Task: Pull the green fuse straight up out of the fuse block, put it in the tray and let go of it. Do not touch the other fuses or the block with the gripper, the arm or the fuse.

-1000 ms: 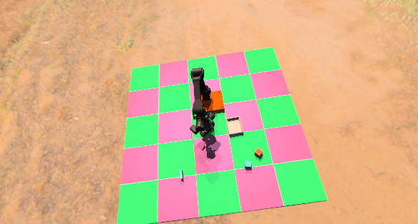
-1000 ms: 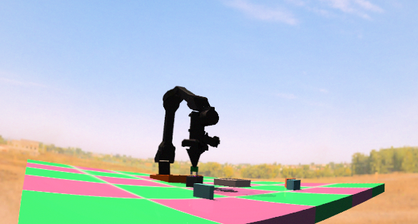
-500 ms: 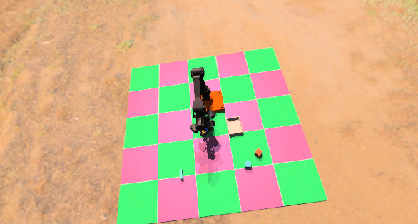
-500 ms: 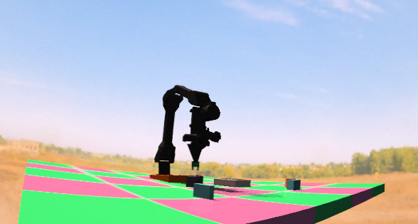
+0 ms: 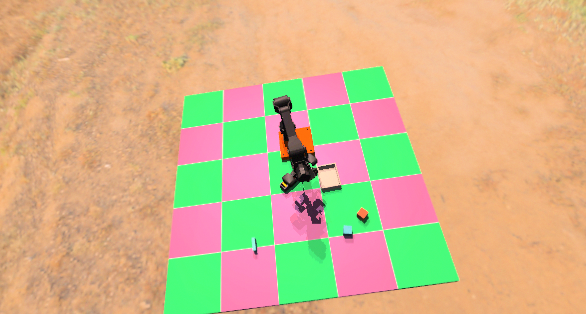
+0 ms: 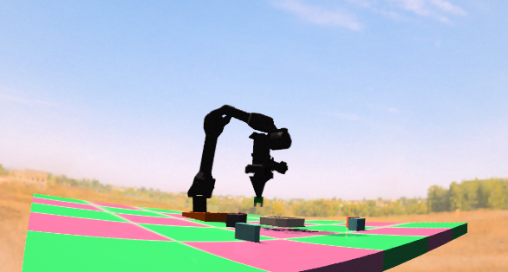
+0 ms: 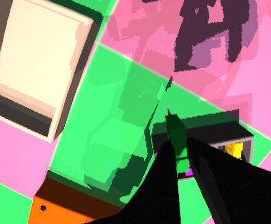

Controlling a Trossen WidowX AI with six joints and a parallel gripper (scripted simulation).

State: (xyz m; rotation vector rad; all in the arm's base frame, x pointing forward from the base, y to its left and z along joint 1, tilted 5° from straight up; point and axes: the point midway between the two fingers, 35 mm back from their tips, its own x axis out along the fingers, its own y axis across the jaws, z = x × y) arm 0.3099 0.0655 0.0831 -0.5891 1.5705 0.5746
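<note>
Right now the beige tray is 14 cm to the left of my gripper tip, 9 cm below it and 4 cm behind it. Also, from my gripper tip: yellow fuse 9 cm to the right, 7 cm below; then teal cube 26 cm ahead, 20 cm to the left, 8 cm below; then green fuse 1 cm below.
</note>
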